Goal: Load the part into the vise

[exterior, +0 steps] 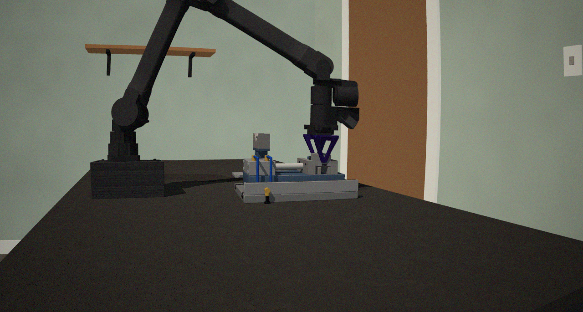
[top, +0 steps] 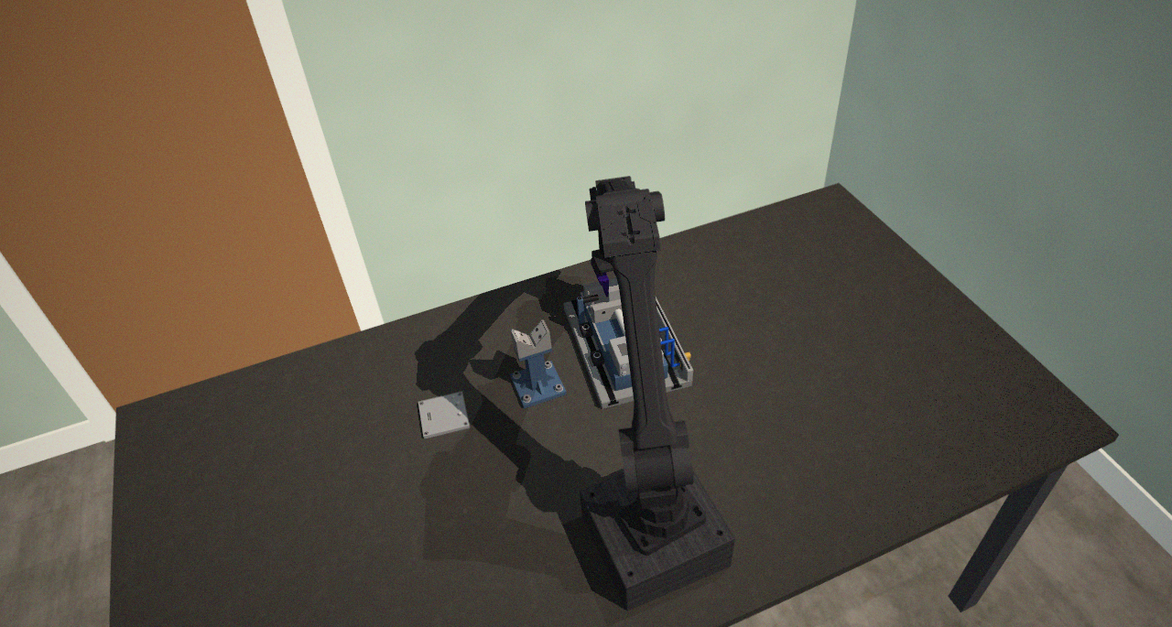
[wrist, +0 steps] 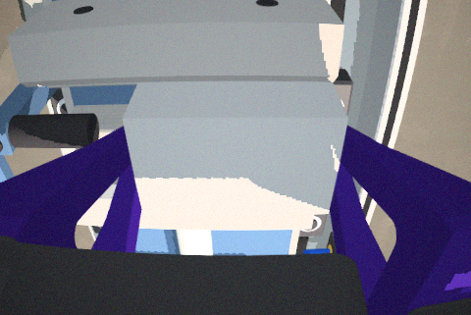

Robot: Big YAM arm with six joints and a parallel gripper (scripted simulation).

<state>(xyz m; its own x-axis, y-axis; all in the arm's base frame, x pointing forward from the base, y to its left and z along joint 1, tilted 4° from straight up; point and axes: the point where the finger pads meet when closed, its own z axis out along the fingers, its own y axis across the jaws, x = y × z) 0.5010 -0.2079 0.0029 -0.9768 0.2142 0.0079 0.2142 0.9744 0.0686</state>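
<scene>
Now: the part 10 mm below my hand. Also, from my hand: grey infeed plate (430 mm to the left, 100 mm below, 50 mm behind).
</scene>
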